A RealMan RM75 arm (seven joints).
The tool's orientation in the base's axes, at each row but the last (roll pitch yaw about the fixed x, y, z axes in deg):
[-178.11 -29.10 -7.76]
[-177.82 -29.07 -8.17]
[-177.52 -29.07 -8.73]
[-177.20 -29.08 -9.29]
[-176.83 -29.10 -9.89]
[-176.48 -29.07 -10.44]
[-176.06 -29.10 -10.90]
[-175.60 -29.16 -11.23]
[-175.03 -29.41 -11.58]
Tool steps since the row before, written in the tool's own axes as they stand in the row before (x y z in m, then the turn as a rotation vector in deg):
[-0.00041 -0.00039 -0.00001 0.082 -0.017 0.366]
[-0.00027 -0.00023 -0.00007 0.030 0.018 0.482]
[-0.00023 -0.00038 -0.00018 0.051 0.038 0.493]
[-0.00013 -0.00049 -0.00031 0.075 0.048 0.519]
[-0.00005 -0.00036 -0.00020 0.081 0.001 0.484]
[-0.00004 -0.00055 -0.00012 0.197 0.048 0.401]
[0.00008 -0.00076 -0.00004 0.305 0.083 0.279]
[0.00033 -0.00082 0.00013 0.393 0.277 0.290]
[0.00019 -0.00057 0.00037 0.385 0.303 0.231]
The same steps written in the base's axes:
[-0.00031 0.00044 -0.00018 0.251 -0.005 -0.279]
[-0.00024 0.00026 -0.00006 0.258 -0.037 -0.407]
[-0.00024 0.00041 0.00006 0.279 -0.060 -0.407]
[-0.00020 0.00051 0.00023 0.311 -0.074 -0.419]
[-0.00009 0.00037 0.00017 0.306 -0.027 -0.383]
[-0.00001 0.00055 0.00011 0.358 -0.090 -0.257]
[0.00017 0.00074 0.00012 0.385 -0.139 -0.100]
[0.00048 0.00075 0.00010 0.436 -0.345 -0.080]
[0.00044 0.00052 -0.00018 0.395 -0.369 -0.034]

